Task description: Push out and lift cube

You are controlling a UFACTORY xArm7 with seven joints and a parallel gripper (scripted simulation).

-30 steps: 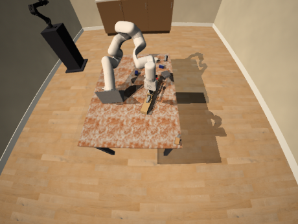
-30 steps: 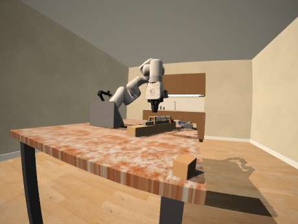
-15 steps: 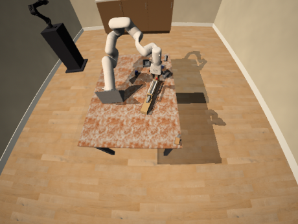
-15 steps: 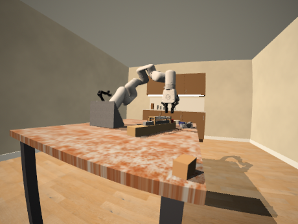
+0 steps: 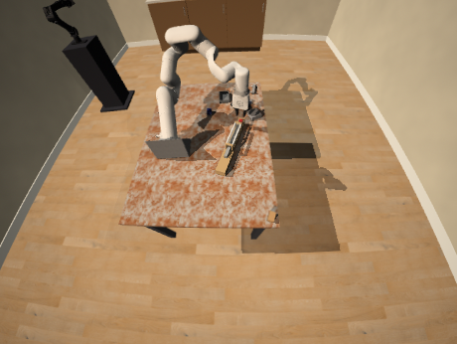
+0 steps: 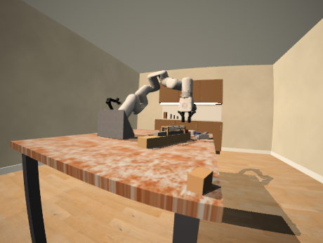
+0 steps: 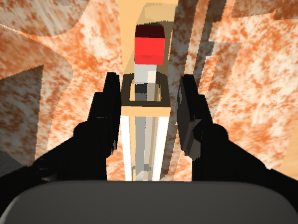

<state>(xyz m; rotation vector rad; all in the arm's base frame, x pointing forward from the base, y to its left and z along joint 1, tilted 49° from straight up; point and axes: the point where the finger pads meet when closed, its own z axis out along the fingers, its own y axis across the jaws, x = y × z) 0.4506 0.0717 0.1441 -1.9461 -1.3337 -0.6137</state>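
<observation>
Now: the red cube 8 cm below my hand. From my hand the other things lie so: tan block: 64 cm to the right, 12 cm below, 11 cm ahead; channel: 13 cm to the right, 8 cm below, 5 cm behind; pale grey stick: 21 cm to the right, 9 cm behind, 8 cm below.
</observation>
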